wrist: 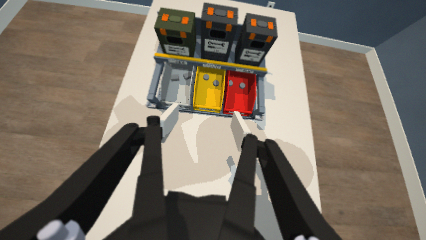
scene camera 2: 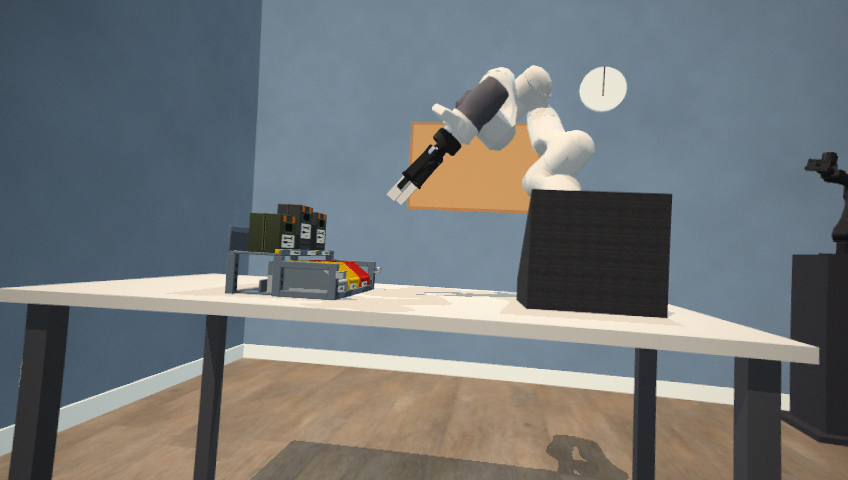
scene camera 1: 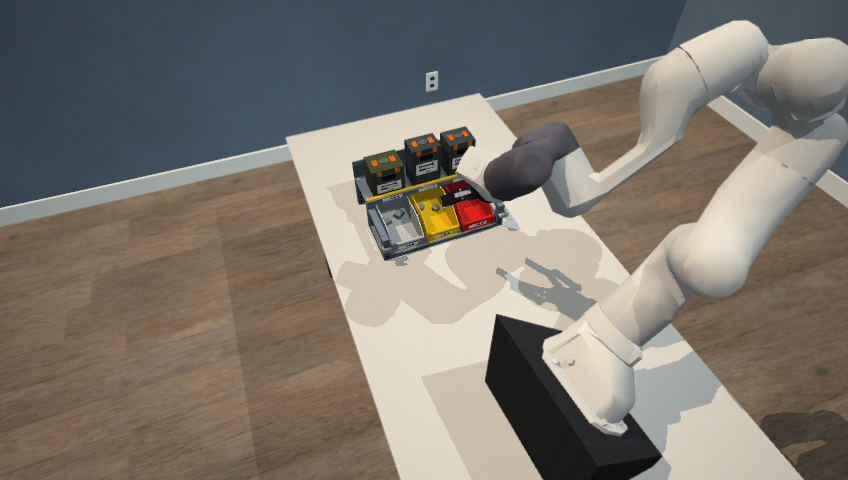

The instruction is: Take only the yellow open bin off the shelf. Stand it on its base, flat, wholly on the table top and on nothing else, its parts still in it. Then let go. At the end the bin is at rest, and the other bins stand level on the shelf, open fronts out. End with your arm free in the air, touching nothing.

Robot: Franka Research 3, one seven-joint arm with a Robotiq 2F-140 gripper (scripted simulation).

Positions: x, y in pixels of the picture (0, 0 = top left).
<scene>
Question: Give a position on a grey bin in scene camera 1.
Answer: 406, 233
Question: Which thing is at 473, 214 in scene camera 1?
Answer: A red bin.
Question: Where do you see a yellow open bin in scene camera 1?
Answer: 437, 225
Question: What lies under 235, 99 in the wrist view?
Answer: A red bin.
</scene>
